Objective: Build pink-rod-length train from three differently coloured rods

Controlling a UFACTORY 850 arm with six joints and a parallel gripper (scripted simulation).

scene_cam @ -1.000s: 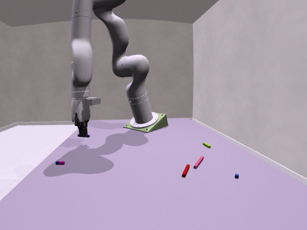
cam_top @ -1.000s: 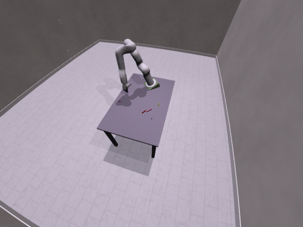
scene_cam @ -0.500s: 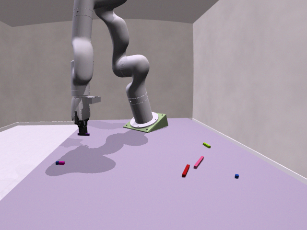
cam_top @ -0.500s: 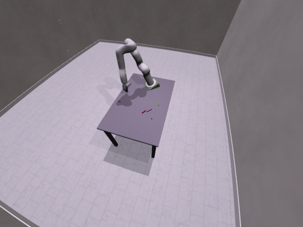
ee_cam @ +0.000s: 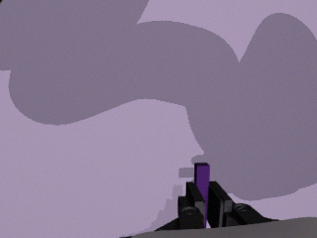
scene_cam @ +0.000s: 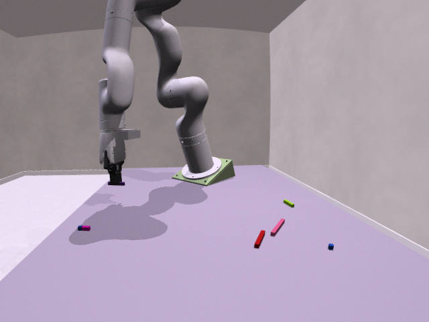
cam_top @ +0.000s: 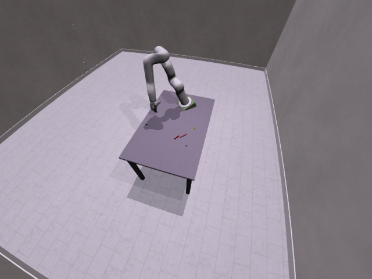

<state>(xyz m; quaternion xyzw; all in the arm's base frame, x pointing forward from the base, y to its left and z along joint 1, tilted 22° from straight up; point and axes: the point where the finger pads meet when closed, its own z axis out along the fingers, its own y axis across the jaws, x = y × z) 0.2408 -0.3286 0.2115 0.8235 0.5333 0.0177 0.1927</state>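
Right now my hand is 180 mm short of the magenta rod, 80 mm to the left of it and 80 mm above it. From my hand the other things lie so: purple rod: 20 mm below; then pink rod: 390 mm to the left, 320 mm ahead, 80 mm below; then red rod: 350 mm ahead, 320 mm to the left, 80 mm below.
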